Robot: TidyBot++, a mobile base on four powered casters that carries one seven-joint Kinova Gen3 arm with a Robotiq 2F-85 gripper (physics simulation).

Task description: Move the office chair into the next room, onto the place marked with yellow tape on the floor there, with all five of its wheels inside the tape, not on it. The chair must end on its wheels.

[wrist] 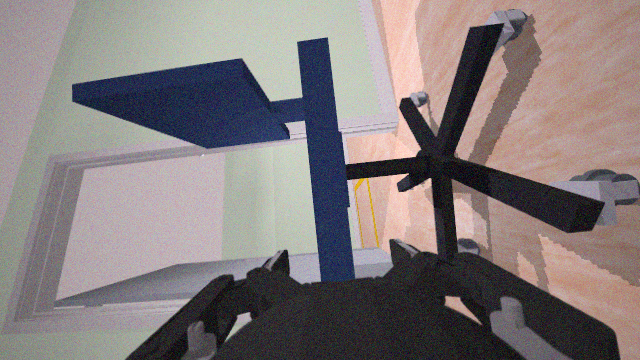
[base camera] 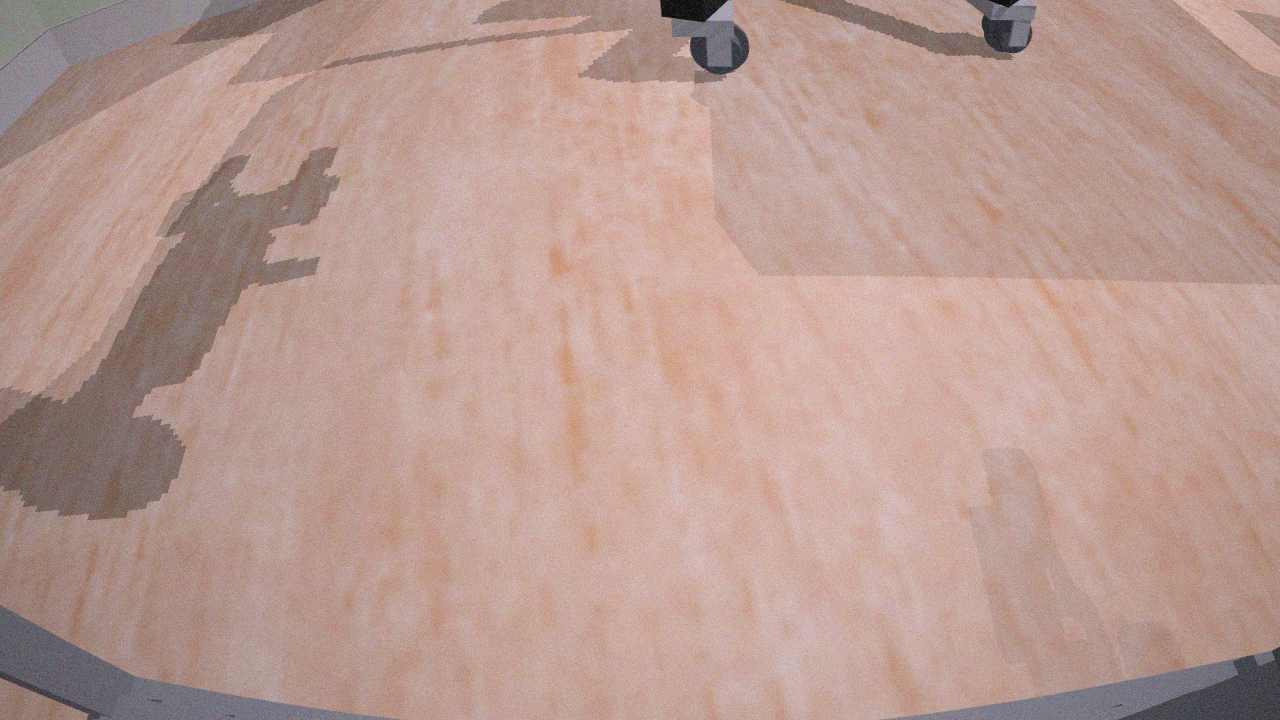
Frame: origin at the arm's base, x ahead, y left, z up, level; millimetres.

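Where they show: gripper, fingertip midpoint: (wrist: 338, 256).
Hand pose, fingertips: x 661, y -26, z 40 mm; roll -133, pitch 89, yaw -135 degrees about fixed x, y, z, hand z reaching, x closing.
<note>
After its pixels a point has its place.
The office chair stands on its wheels. In the wrist view, which is turned sideways, its blue backrest (wrist: 175, 105) @(z 404, x 904, y -344 mm), blue seat (wrist: 325, 150) @(z 41, x 822, y -162 mm) seen edge-on and black five-armed base (wrist: 440, 160) @(z -283, x 1018, y -148 mm) show. In the base camera view two of its wheels (base camera: 718, 49) @(z -357, x 762, y -43 mm) (base camera: 1008, 32) @(z -361, x 837, y -383 mm) show at the top edge. My gripper (wrist: 338, 256) @(z 40, x 661, y -26 mm) is open and empty. Its fingers point toward the seat, which shows between them but lies farther off, apart from them. Yellow tape (wrist: 372, 212) @(z -394, x 2444, y 126 mm) on the floor shows beyond the seat, through the doorway; most of it is hidden.
A pale door frame (wrist: 30, 240) @(z 1779, x 1426, y -4 mm) is set in the green wall (wrist: 200, 30) @(z 861, x 1625, y -1396 mm) behind the chair. A grey panel (wrist: 150, 287) @(z 1268, x 1643, y 387 mm) stands at the opening, low in the wrist view. Shadows of the arm and chair fall on the wooden floor (base camera: 537, 402) @(z -396, x 375, y 93 mm).
</note>
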